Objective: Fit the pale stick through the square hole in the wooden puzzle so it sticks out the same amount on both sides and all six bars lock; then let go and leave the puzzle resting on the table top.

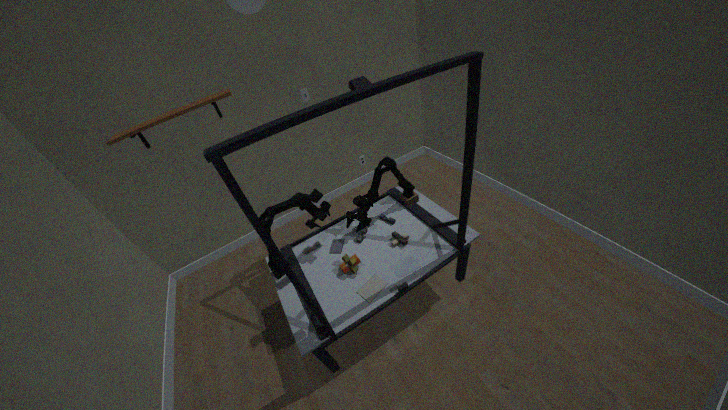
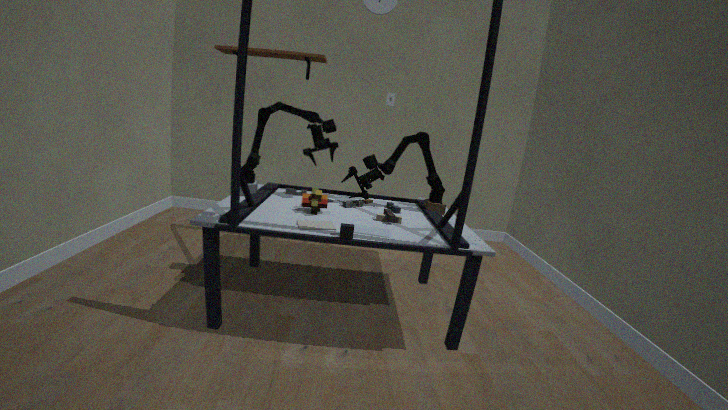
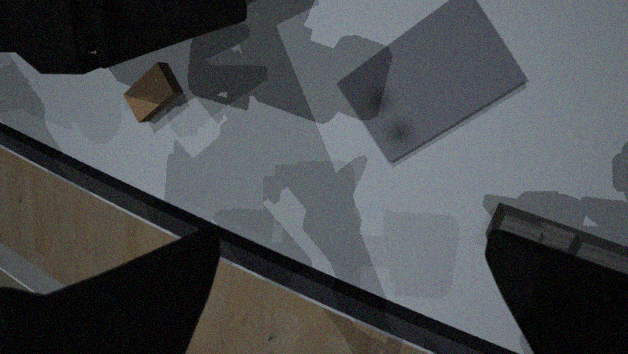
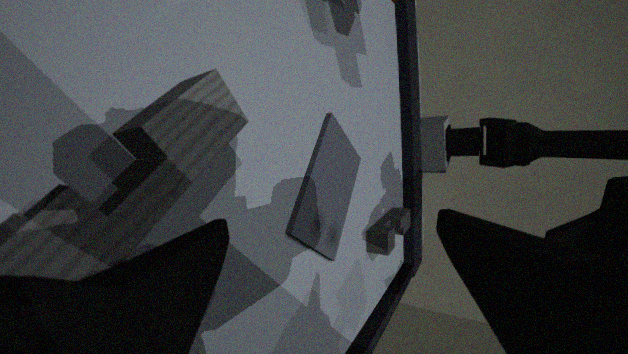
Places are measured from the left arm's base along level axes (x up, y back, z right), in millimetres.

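Pixels of known places: left gripper, between the fingertips: (image 1: 325, 221) (image 2: 324, 163) (image 3: 354, 242); right gripper, between the fingertips: (image 1: 351, 230) (image 2: 344, 190) (image 3: 244, 11) (image 4: 333, 225); left arm's base, origin of its link: (image 1: 280, 273) (image 2: 247, 181) (image 4: 447, 142); right arm's base, origin of its link: (image 1: 408, 194) (image 2: 435, 201).
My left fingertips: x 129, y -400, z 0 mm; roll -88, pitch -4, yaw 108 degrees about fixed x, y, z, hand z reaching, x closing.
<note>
Ahead of a thing's pixels: the offset from my left fingertips to its top centre. Level surfaces: height alone.
The colored wooden puzzle (image 1: 349, 264) (image 2: 314, 201), of red, orange and yellow-green bars, stands on the table @[dx -194 mm] (image 1: 326, 290). Right of it, a pale piece and a brown piece @[dz +349, dx -150, dy -284 mm] (image 1: 399, 239) (image 2: 389, 217) lie crossed; I cannot tell whether the pale one is the pale stick. A grey-brown notched bar @[dz +124, dx -165, dy -158 mm] (image 2: 351, 203) (image 4: 182, 117) lies nearer the arms. My right gripper (image 1: 355, 227) (image 2: 347, 189) (image 4: 333, 225) is open and empty, low near this bar. My left gripper (image 1: 319, 219) (image 2: 324, 161) (image 3: 354, 242) is open and empty, high above the rear table edge.
A flat grey panel @[dz +54, dx -188, dy +8 mm] (image 1: 336, 246) (image 3: 435, 80) (image 4: 327, 190), another notched bar @[dz -60, dx -165, dy +135 mm] (image 1: 311, 248) (image 3: 540, 230) (image 4: 382, 235), a dark bar @[dz +154, dx -165, dy -372 mm] (image 1: 387, 219) (image 2: 392, 207), a small orange-brown block @[dz +22, dx -179, dy -261 mm] (image 3: 152, 92) and a pale flat pad @[dz +460, dx -189, dy +65 mm] (image 1: 373, 288) (image 2: 315, 224) lie on the table. Frame posts (image 1: 471, 137) rise beside it.
</note>
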